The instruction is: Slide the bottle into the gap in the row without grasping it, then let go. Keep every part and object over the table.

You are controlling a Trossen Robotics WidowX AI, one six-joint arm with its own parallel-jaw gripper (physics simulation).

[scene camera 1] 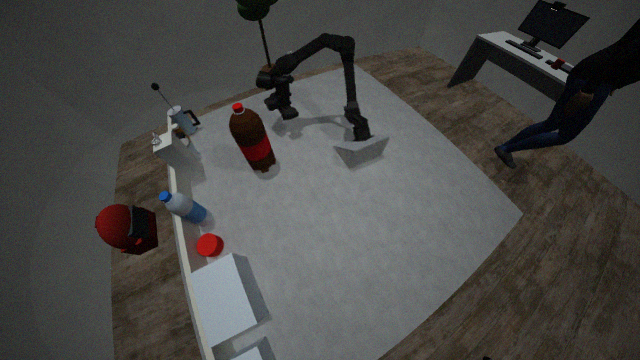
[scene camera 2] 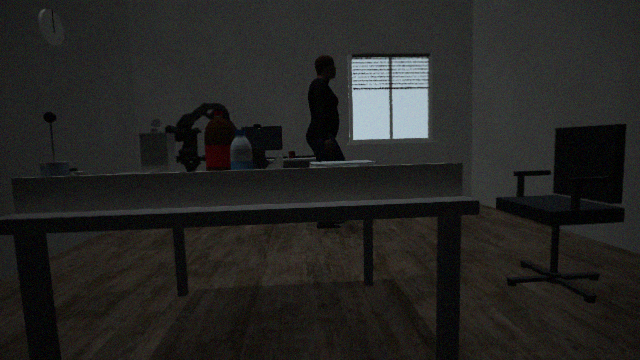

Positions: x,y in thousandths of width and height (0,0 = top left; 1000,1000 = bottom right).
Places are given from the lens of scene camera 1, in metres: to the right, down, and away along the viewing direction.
blue-capped bottle (scene camera 1: 280,568): -0.42, 0.07, 0.46
white box (scene camera 1: 357,832): -0.24, 0.31, 0.40
large brown bottle (scene camera 1: 385,354): -0.22, -0.16, 0.50
The marked spots on the blue-capped bottle and the white box are 0.30 m apart.
